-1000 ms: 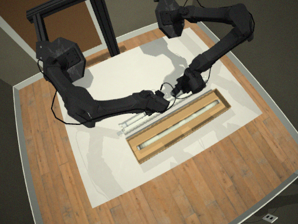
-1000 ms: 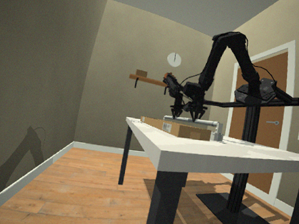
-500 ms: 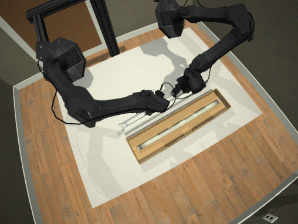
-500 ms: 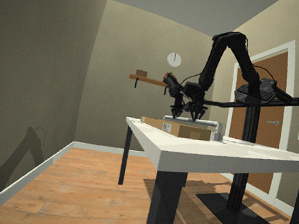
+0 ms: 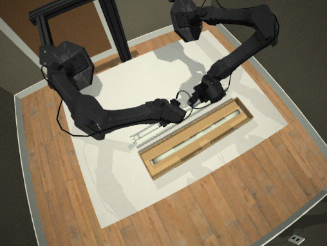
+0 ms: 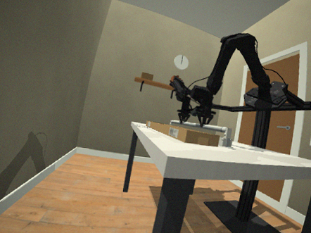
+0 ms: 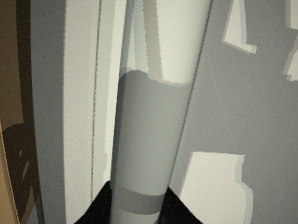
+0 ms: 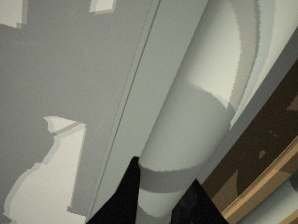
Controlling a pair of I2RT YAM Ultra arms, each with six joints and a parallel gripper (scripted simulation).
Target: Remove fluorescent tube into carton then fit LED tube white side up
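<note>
The LED tube is 10 mm ahead of my left hand and 120 mm to the right of it. Also, from my left hand: brown carton: 160 mm ahead, 100 mm to the right, 50 mm below; old fluorescent tube: 160 mm ahead, 100 mm to the right, 60 mm below.
Now: right hand 10 mm past the LED tube and 120 mm to the right of it. Also, from my right hand: brown carton (140 mm ahead, 140 mm to the left, 50 mm below); then old fluorescent tube (140 mm ahead, 140 mm to the left, 60 mm below).
</note>
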